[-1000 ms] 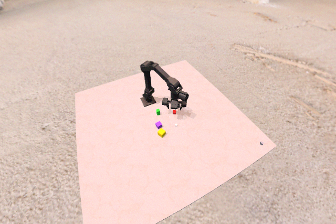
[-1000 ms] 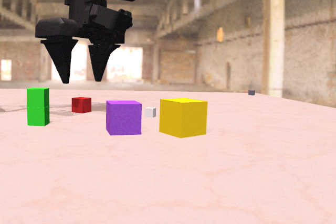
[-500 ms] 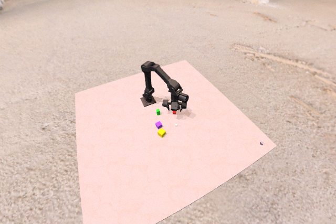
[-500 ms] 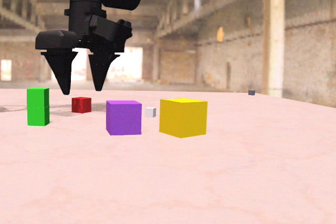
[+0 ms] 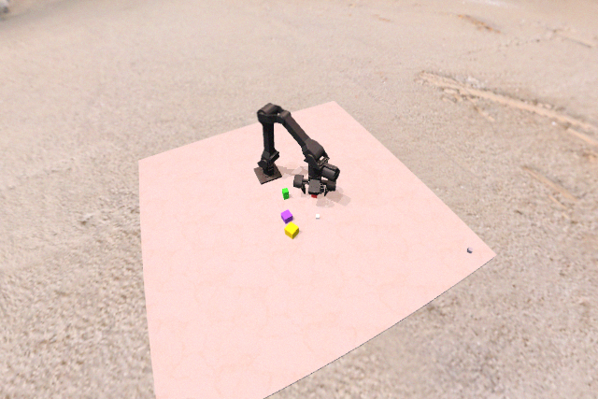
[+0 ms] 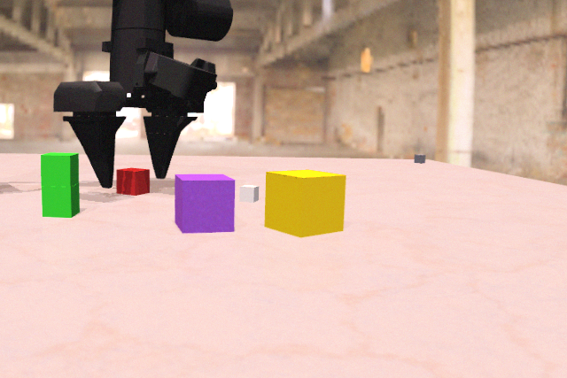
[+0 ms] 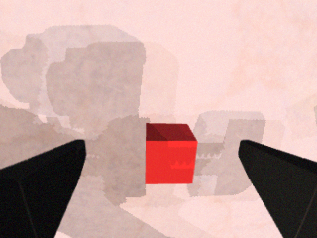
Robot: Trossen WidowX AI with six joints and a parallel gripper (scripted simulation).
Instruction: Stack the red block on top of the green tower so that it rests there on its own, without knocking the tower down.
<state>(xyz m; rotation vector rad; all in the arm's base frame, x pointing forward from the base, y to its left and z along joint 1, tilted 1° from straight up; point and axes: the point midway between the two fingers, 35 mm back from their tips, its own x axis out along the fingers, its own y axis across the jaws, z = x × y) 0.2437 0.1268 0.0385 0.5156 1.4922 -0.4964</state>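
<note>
The red block lies right at my gripper tip. Round my gripper tip: purple cube 170 mm to the right, 50 mm ahead, 10 mm above; then small white cube 110 mm ahead, 50 mm to the right; then yellow cube 180 mm to the right, 130 mm ahead, 10 mm above.
</note>
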